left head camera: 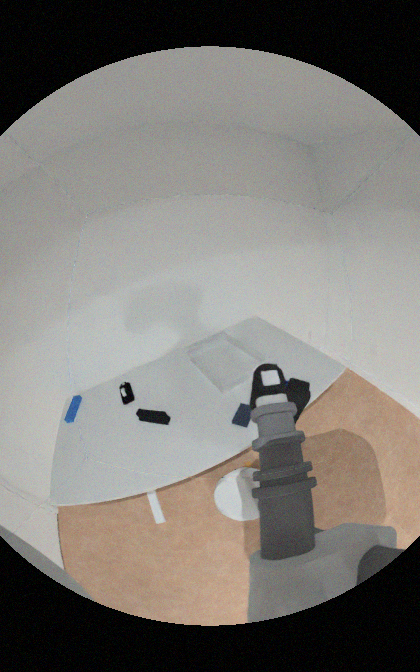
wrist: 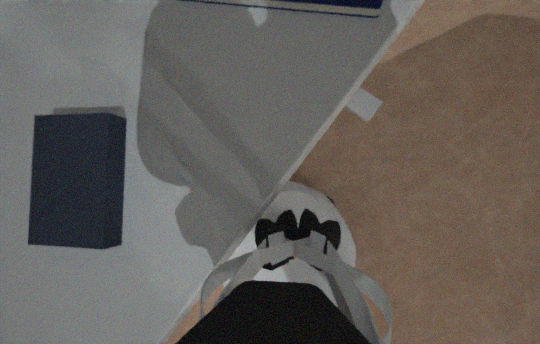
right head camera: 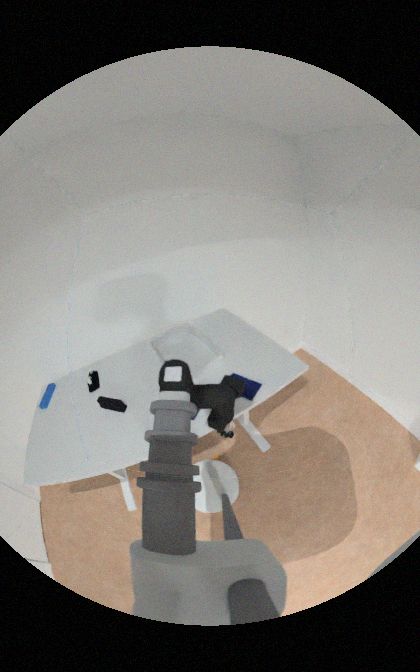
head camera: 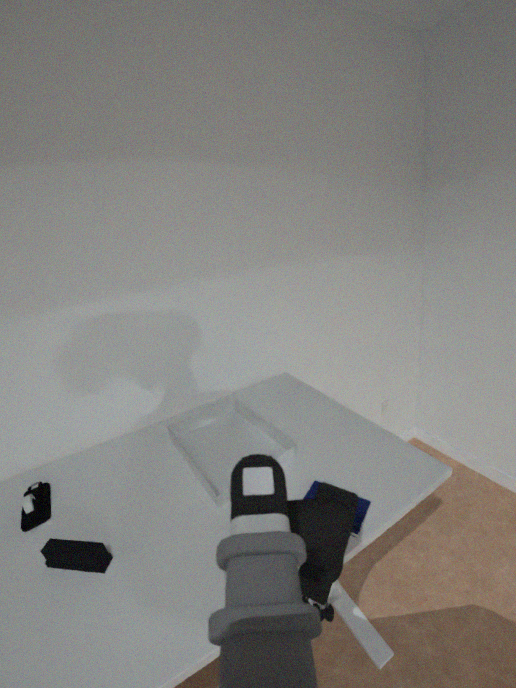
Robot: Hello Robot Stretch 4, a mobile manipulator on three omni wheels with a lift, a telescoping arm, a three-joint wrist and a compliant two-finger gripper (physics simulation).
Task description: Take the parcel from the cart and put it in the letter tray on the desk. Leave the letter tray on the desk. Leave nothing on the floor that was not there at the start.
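Places are measured from the robot's base along level axes (x ahead, y down, z left), in millimetres.
Pixels of known places: gripper, between the fingertips: [wrist: 296, 228].
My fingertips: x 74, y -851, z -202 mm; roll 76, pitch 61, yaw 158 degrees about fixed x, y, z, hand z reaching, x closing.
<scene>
For each thing: its top centre in the pictures, then the offset to it from my fingertips. "*": a spot on its surface instead. Level surfaces: height alone.
- letter tray, centre of its top: [head camera: 224, 432] dx +433, dy -115, dz +188 mm
- desk, height of its surface: dy -50 mm
- dark blue box, centre of its top: [wrist: 67, 179] dx +96, dy -68, dz +118 mm
- navy flat item, a spot on its surface: [head camera: 361, 514] * dx +142, dy -62, dz -132 mm
- black block, centre of its top: [head camera: 70, 546] dx +105, dy -104, dz +502 mm
- black item with a white patch, centre of its top: [head camera: 26, 488] dx +273, dy -120, dz +731 mm
My gripper [head camera: 321, 609] [right head camera: 227, 433] [wrist: 296, 228] is shut, its fingertips together with no parcel between them. In the wrist view it hangs at the desk's front edge, above the white round base. The letter tray [head camera: 265, 425] [left head camera: 205, 372] [right head camera: 205, 339] stands on the desk [head camera: 138, 611] [left head camera: 110, 465] [right head camera: 65, 450] [wrist: 75, 300] near its back edge, beyond the wrist. A small orange-yellow patch [left head camera: 248, 464] [right head camera: 216, 456] shows low beside the white base, below the desk edge. It may be part of the parcel; most of it is hidden. The cart cannot be made out.
A dark blue box [left head camera: 241, 415] [wrist: 75, 180] and a navy flat item [head camera: 361, 514] [right head camera: 247, 387] lie on the desk near the gripper. A black block [head camera: 76, 555], a black item with a white patch [head camera: 36, 506] and a blue block [left head camera: 73, 409] lie farther left. Desk legs [right head camera: 255, 434] stand below.
</scene>
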